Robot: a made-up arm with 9 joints.
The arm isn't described. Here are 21 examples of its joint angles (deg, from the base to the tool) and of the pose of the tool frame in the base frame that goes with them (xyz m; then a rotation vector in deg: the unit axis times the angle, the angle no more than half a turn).
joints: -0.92 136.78 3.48 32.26 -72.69 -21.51 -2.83 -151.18 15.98
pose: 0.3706 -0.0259 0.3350 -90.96 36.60 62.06
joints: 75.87 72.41 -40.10 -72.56 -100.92 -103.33 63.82 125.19 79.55
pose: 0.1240 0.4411 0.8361 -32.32 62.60 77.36
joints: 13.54 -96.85 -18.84 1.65 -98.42 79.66 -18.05 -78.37 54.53
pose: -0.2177 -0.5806 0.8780 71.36 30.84 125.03
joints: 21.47 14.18 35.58 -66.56 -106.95 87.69 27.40 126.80 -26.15
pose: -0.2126 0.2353 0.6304 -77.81 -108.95 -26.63
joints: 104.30 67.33 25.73 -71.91 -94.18 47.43 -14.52 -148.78 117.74
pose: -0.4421 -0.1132 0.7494 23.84 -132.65 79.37
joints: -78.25 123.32 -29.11 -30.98 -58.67 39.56 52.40 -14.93 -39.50
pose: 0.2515 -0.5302 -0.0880 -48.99 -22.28 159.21
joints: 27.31 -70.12 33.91 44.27 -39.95 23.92 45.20 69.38 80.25
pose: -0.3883 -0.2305 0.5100 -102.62 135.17 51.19
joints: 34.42 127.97 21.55 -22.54 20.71 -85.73 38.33 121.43 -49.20
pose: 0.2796 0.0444 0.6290 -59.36 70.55 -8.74
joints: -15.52 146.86 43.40 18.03 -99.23 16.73 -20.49 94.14 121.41
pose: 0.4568 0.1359 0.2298 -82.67 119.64 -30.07
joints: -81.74 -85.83 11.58 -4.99 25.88 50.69 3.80 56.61 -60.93
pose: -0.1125 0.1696 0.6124 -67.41 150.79 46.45
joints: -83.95 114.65 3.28 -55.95 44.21 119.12 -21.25 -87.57 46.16
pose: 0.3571 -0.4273 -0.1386 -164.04 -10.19 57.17
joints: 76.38 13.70 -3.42 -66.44 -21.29 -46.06 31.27 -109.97 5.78
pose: -0.0133 0.1802 0.4993 37.60 52.62 -85.54
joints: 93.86 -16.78 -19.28 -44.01 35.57 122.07 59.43 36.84 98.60
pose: -0.2437 0.2717 0.3811 -49.50 -125.70 -32.10
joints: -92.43 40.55 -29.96 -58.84 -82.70 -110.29 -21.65 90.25 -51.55
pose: -0.2789 -0.2074 0.0698 17.94 164.76 56.51
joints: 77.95 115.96 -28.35 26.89 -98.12 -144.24 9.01 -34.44 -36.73
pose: 0.6139 -0.2877 0.8792 -8.97 2.52 -111.30
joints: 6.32 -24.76 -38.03 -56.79 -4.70 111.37 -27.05 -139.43 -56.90
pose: -0.5153 -0.0675 0.4785 75.96 -7.22 73.48
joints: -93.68 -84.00 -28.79 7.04 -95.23 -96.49 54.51 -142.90 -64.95
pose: -0.1482 0.0412 0.5308 -132.27 4.11 -27.52
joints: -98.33 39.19 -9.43 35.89 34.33 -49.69 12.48 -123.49 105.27
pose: -0.1814 0.1420 -0.0054 -18.21 -9.66 20.47
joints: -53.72 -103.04 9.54 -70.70 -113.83 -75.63 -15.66 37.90 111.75
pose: 0.2923 0.0181 0.8072 16.33 64.57 -67.16
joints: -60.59 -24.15 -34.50 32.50 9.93 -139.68 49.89 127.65 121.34
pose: -0.3648 0.2235 0.2414 -48.59 -153.63 -44.04
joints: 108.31 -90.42 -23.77 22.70 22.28 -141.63 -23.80 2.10 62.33
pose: -0.2953 -0.3934 0.2388 81.76 -63.66 -90.84
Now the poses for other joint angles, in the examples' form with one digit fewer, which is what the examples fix.
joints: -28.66 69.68 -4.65 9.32 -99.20 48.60 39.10 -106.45 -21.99
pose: -0.060 0.206 -0.147 15.1 -47.5 109.9
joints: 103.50 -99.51 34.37 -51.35 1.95 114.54 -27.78 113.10 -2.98
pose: -0.080 -0.574 0.300 43.2 -78.2 -127.7
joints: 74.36 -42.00 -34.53 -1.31 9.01 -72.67 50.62 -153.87 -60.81
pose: -0.400 -0.113 0.513 130.5 -48.5 -70.0
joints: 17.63 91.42 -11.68 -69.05 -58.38 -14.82 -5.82 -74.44 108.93
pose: 0.218 0.548 0.296 -34.9 -64.8 43.8
